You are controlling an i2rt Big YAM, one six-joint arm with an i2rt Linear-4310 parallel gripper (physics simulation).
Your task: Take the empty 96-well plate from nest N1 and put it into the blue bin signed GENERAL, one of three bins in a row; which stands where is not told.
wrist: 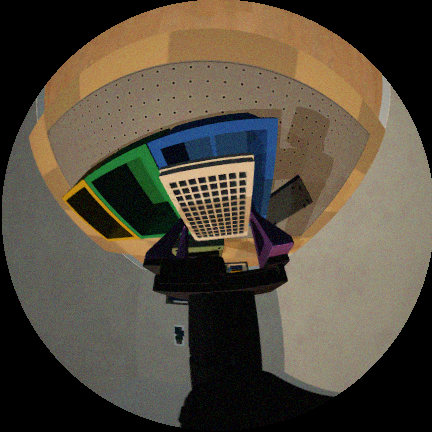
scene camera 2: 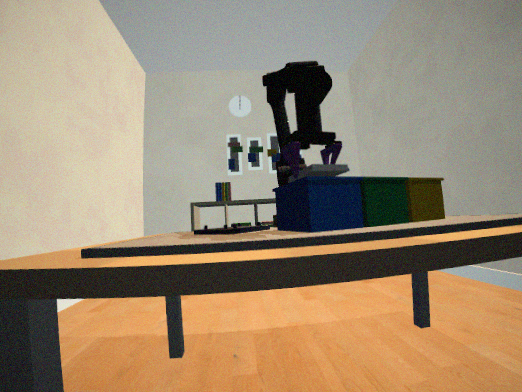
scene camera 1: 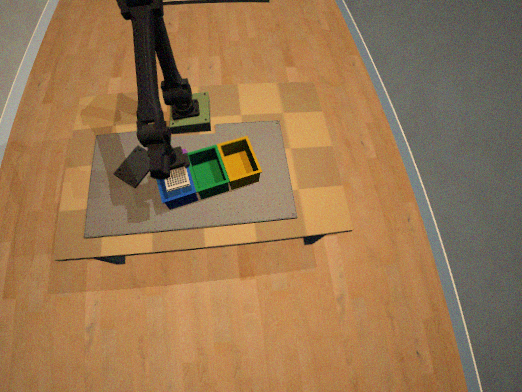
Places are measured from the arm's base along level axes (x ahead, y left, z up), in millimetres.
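Where they show: gripper, fingertip midpoint: (wrist: 216,213) (scene camera 1: 174,170); arm's base, link origin: (wrist: 202,255) (scene camera 1: 185,110).
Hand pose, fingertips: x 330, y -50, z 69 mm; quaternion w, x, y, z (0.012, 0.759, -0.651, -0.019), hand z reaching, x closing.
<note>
Each offset is from my fingertips to the centre of the thing. "pt": to the spot under its first point. Level surfaces: height alone.
The pale 96-well plate {2 mm left, 14 mm ahead, 6 mm up} (scene camera 1: 177,179) (scene camera 2: 325,170) (wrist: 215,200) shows its grid of wells. My gripper (scene camera 2: 312,167) (wrist: 216,213) is shut on it, with the purple fingers at its two sides. The plate is somewhat tilted and sits over the open top of the blue bin {pt 3 mm left, 100 mm ahead, 70 mm down} (scene camera 1: 181,201) (scene camera 2: 320,207) (wrist: 272,135), close to rim height. Whether it touches the rim is not clear. The blue bin is at the left end of the row in scene camera 1. No sign is readable. A dark flat fixture {184 mm right, 105 mm back, 105 mm down} (scene camera 1: 134,167) (wrist: 292,200) beside the bin holds no plate; its label is not readable.
The green bin (scene camera 1: 205,172) (scene camera 2: 385,200) (wrist: 145,175) adjoins the blue one, and the yellow bin (scene camera 1: 240,162) (scene camera 2: 425,200) stands beyond it. All stand on the grey mat {116 mm down} (scene camera 1: 250,210) (wrist: 200,95). The arm's green base block (scene camera 1: 203,115) is behind the bins.
</note>
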